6 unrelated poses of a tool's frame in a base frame.
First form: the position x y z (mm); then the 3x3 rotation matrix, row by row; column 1 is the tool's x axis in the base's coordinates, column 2 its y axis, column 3 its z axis. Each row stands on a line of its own.
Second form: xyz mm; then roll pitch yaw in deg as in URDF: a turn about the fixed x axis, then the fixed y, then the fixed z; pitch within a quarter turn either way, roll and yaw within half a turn. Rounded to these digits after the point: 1 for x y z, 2 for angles.
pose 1, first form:
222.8, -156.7, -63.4
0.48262, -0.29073, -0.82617
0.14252, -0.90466, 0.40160
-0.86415, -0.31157, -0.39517
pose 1, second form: 222.8, -156.7, -63.4, -141.75, 59.79, 16.45
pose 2, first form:
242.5, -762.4, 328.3
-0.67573, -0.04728, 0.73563
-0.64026, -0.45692, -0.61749
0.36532, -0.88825, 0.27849
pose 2, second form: 242.5, -762.4, 328.3, -72.59, -21.43, -136.54
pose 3, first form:
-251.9, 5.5, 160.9
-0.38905, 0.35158, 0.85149
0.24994, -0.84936, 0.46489
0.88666, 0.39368, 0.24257
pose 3, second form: -251.9, 5.5, 160.9, 58.36, -62.46, 147.28
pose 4, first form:
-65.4, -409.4, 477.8
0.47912, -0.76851, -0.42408
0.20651, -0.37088, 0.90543
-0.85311, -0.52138, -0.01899
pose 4, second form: -65.4, -409.4, 477.8, -92.09, 58.55, 23.32
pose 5, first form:
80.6, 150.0, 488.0
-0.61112, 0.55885, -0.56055
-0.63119, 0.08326, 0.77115
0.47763, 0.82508, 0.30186
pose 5, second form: 80.6, 150.0, 488.0, 69.90, -28.53, -134.07
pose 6, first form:
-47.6, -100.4, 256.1
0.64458, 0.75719, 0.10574
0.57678, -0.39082, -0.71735
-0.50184, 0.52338, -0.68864
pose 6, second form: -47.6, -100.4, 256.1, 142.76, 30.12, 41.82
